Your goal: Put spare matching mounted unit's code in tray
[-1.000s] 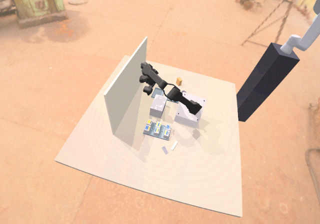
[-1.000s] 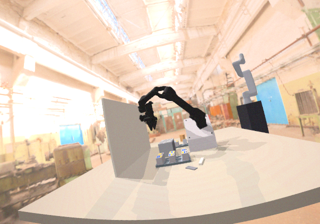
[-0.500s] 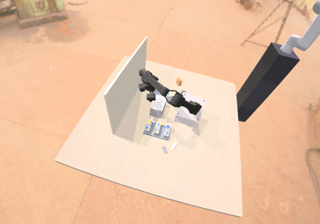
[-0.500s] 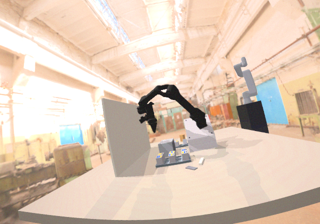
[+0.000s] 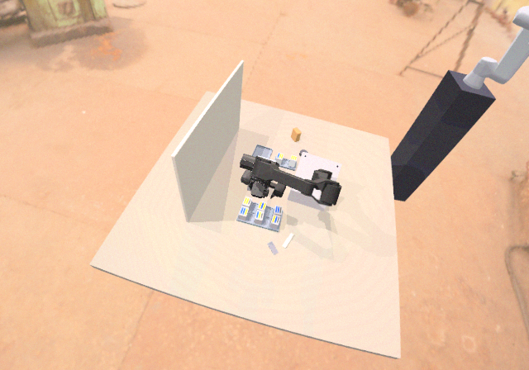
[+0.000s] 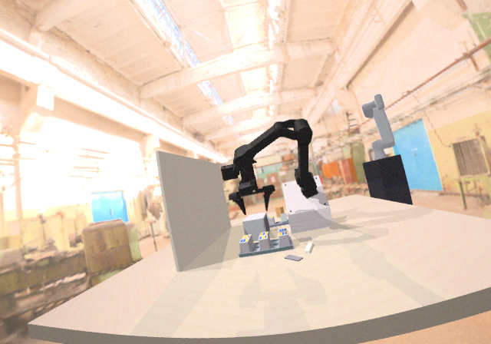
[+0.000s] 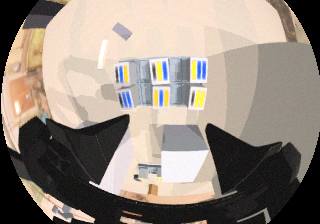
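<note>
My gripper tip is 170 mm to the left of the white mounted unit, 90 mm above it and 20 mm short of it. Round my gripper tip: tall white panel: 260 mm ahead, 210 mm to the right, 80 mm above.
</note>
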